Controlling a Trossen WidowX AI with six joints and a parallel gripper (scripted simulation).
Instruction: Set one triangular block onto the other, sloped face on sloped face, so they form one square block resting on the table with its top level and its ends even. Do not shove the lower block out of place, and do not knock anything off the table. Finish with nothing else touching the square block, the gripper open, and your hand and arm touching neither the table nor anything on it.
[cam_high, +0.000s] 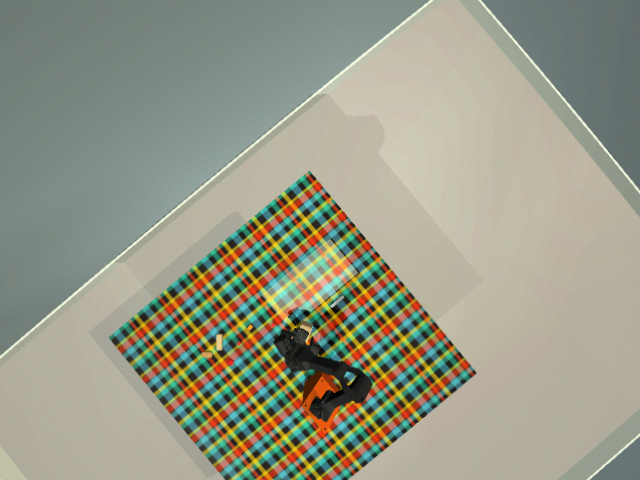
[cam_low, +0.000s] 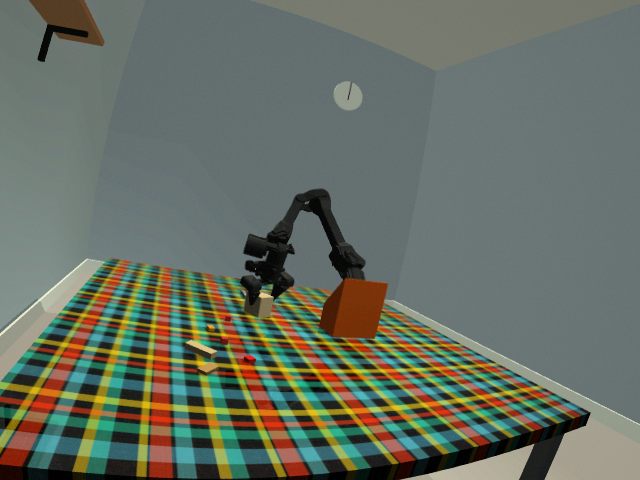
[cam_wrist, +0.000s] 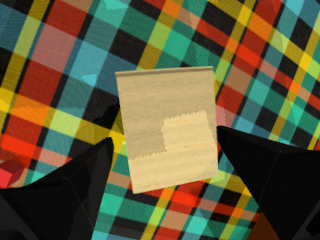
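My gripper tip is now 10 mm to the right of the triangular block and 10 mm below it. Round my gripper tip: orange cube 200 mm ahead, 180 mm to the left, 40 mm below.
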